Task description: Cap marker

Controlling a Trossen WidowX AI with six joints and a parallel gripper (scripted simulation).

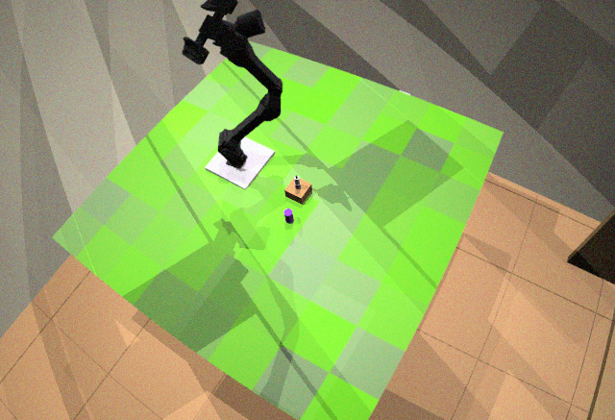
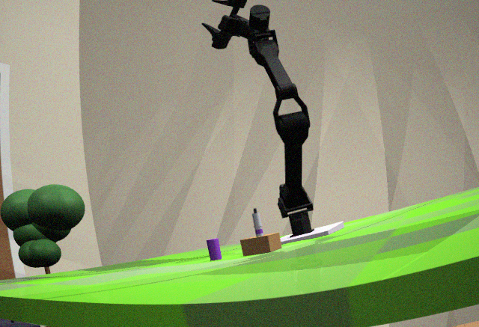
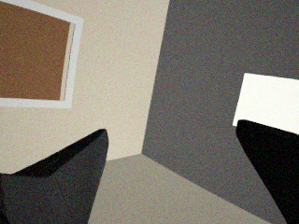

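Right now my gripper tip is 700 mm above the purple cap, 180 mm short of it and 30 mm to the left of it. The rest, counted from my gripper tip: brown holder block 710 mm below, 160 mm ahead, 80 mm to the left.
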